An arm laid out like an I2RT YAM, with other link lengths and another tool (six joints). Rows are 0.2 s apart.
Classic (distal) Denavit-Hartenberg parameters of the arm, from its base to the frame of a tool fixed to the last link. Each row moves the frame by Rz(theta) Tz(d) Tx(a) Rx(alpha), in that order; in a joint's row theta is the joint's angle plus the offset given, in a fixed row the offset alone. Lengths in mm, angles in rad.
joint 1: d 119.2, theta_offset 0, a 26.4, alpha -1.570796
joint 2: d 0, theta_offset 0, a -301, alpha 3.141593
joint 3: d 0, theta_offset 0.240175, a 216.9, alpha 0
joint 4: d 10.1, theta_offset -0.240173, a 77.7, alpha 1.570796
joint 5: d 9.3, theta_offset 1.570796, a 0, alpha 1.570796
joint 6: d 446.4, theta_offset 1.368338, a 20, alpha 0.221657
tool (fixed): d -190.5, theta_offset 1.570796, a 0, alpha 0
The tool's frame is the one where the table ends.
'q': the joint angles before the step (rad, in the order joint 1, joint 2, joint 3, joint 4, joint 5, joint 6). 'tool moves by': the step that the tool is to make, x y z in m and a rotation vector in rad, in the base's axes. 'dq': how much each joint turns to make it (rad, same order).
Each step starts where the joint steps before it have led.
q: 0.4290, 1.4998, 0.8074, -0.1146, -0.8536, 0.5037
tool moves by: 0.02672, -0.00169, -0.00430, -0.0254, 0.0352, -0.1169
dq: 0.0000, 0.0000, 0.0000, 0.0381, 0.0885, 0.1114
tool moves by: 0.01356, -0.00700, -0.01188, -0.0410, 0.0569, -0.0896
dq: 0.0000, -0.0001, 0.0000, -0.0213, 0.0733, 0.0714
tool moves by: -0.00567, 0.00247, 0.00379, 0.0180, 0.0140, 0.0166
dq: 0.0000, 0.0001, 0.0000, -0.0019, -0.0275, 0.0050
